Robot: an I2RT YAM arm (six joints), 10 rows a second.
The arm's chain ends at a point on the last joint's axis. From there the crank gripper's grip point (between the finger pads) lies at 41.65 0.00 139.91 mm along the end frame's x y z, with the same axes.
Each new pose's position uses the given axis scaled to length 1; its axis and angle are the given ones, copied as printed.
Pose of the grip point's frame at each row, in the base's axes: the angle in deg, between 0 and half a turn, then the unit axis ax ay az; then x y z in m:
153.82 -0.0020 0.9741 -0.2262 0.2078 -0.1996 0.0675
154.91 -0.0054 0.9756 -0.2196 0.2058 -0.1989 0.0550
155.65 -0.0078 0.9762 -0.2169 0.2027 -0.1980 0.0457
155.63 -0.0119 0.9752 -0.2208 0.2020 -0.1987 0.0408
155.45 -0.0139 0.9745 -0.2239 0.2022 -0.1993 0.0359
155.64 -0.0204 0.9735 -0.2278 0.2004 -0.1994 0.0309
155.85 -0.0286 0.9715 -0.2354 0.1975 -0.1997 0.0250
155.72 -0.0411 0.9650 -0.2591 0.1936 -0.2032 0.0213
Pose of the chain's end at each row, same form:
153.82 -0.0020 0.9741 -0.2262 0.1849 -0.1369 0.1973
154.91 -0.0054 0.9756 -0.2196 0.1853 -0.1378 0.1860
155.65 -0.0078 0.9762 -0.2169 0.1839 -0.1375 0.1772
155.63 -0.0119 0.9752 -0.2208 0.1829 -0.1371 0.1718
155.45 -0.0139 0.9745 -0.2239 0.1826 -0.1369 0.1664
155.64 -0.0204 0.9735 -0.2278 0.1809 -0.1358 0.1608
155.85 -0.0286 0.9715 -0.2354 0.1780 -0.1339 0.1539
155.72 -0.0411 0.9650 -0.2591 0.1731 -0.1311 0.1466

